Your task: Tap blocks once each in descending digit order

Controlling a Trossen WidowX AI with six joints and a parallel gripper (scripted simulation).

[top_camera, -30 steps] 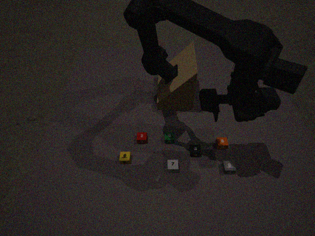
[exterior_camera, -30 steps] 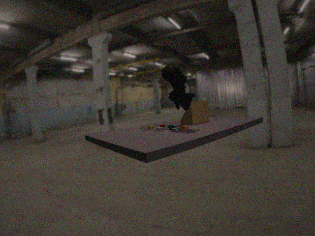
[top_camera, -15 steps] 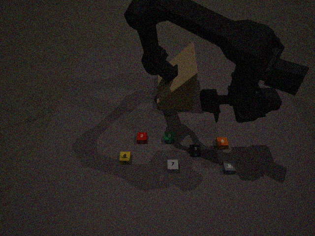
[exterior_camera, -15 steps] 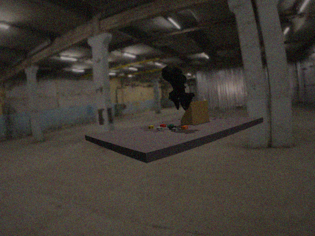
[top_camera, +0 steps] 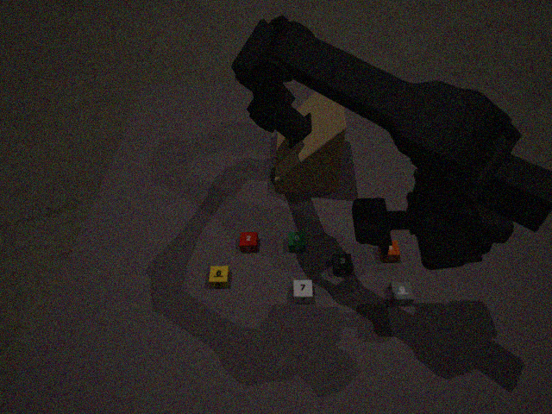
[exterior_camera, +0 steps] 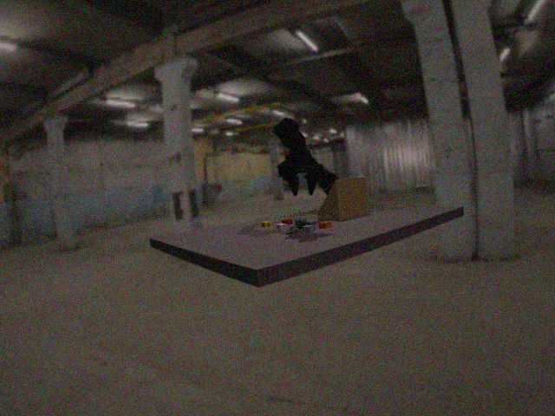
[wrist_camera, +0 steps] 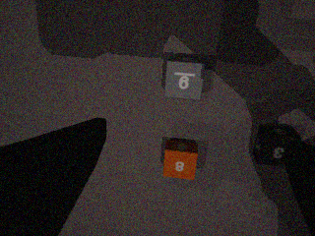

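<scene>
Right now my gripper tip is 120 mm above the grey block and 10 mm to the right of it. The rest, counted from my gripper tip: white block 160 mm to the right, 120 mm below; orange block 120 mm below, 90 mm behind; black block 120 mm below, 90 mm to the right, 60 mm behind.
</scene>
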